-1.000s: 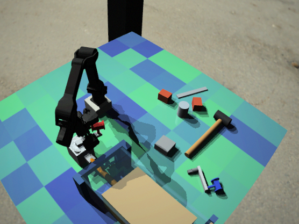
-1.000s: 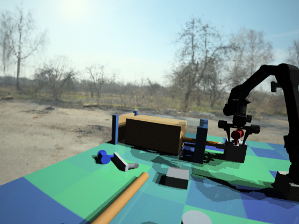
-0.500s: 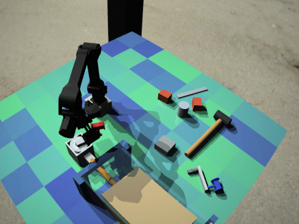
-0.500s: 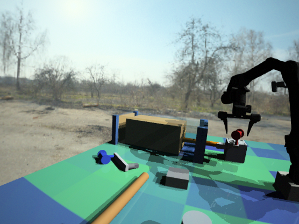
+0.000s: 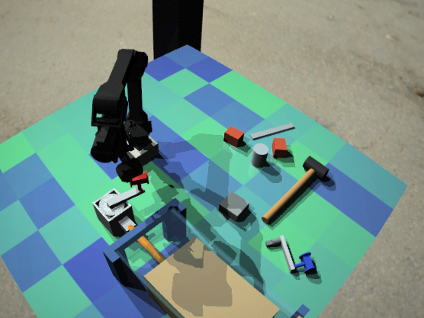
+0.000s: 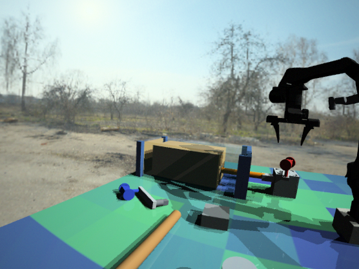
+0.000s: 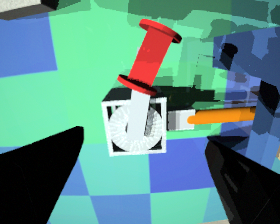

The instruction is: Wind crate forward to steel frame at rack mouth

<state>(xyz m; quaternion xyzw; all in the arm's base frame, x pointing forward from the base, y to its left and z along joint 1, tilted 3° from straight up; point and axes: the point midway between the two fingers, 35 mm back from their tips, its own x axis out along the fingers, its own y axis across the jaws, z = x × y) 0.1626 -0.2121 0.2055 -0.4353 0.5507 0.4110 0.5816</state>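
My gripper tip is now 80 mm above the red knob, 50 mm to the right of it and 10 mm short of it. The rest, counted from my gripper tip: grey winch 180 mm below, 60 mm to the right, 30 mm behind; red-knobbed crank 110 mm below, 10 mm to the left; blue frame 140 mm ahead, 110 mm below, 70 mm to the right.
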